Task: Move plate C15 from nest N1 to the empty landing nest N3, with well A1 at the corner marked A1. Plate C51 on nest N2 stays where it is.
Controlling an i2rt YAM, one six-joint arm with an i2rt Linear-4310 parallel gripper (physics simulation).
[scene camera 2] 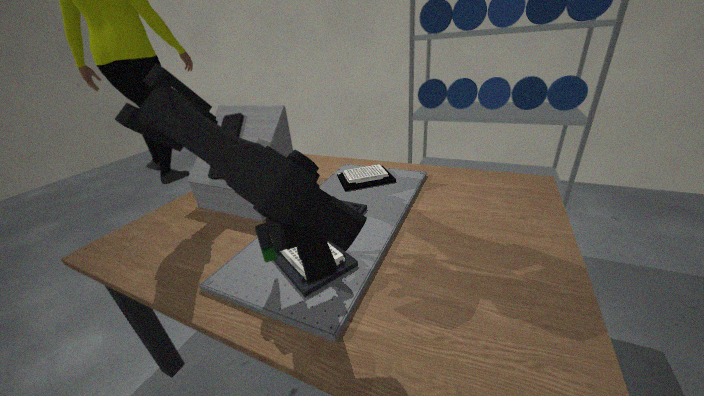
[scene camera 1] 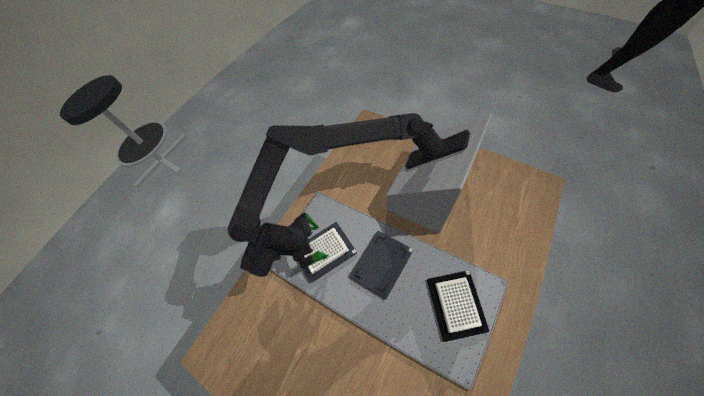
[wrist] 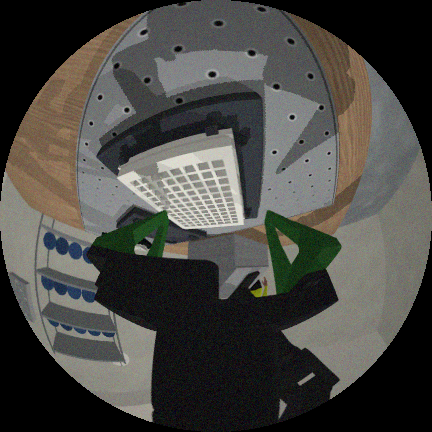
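A white well plate (scene camera 1: 332,242) (scene camera 2: 294,257) (wrist: 200,190), apparently C15, sits on a dark nest (scene camera 1: 340,257) (scene camera 2: 345,267) (wrist: 254,150), apparently N1. My gripper (scene camera 1: 315,239) (wrist: 216,215) is open; its green fingers stand wide apart above the plate area with nothing held. In the second scene view the arm hides part of the plate. The empty dark nest (scene camera 1: 381,265) (scene camera 2: 359,207), apparently N3, lies in the middle, with a small white corner mark (scene camera 1: 411,249). Another white plate (scene camera 1: 458,305) (scene camera 2: 365,173), apparently C51, sits on a black nest (scene camera 1: 438,310) (scene camera 2: 370,184). No labels are legible.
The nests stand on a grey perforated board (scene camera 1: 400,325) (scene camera 2: 240,287) on a wooden table (scene camera 1: 240,325) (scene camera 2: 475,240). A grey wedge-shaped block (scene camera 1: 425,210) bears the arm's base beside the board. A person (scene camera 2: 125,35), a stool (scene camera 1: 92,100) and a rack (scene camera 2: 500,116) stand beyond the table.
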